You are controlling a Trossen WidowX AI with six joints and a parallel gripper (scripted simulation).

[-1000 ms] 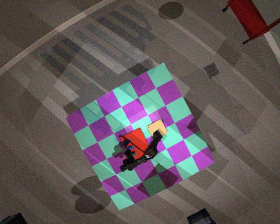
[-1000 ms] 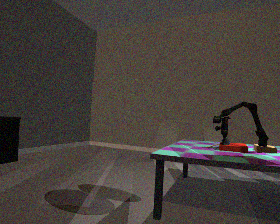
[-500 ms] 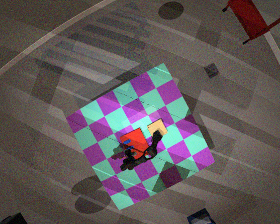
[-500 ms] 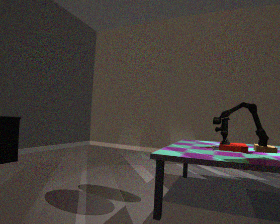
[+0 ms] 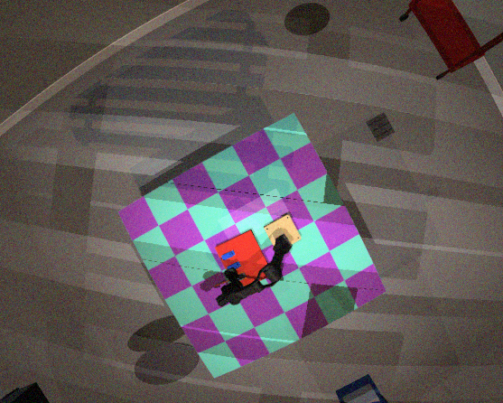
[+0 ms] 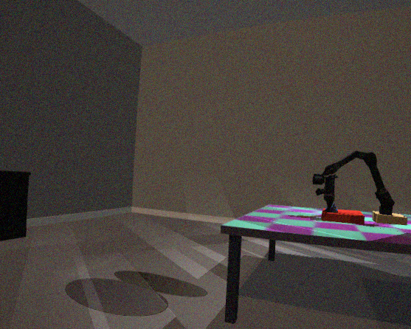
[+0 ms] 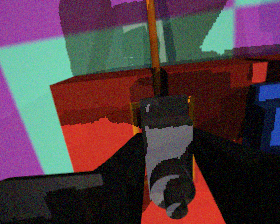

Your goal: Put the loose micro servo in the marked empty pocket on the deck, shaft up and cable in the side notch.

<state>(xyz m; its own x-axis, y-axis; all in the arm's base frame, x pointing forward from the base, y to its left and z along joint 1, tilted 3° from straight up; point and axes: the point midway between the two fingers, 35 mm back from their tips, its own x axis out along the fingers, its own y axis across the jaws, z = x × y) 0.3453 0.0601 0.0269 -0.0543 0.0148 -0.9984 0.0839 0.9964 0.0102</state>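
My gripper tip is 130 mm past the red deck, 60 mm to the left of it and 40 mm above it.
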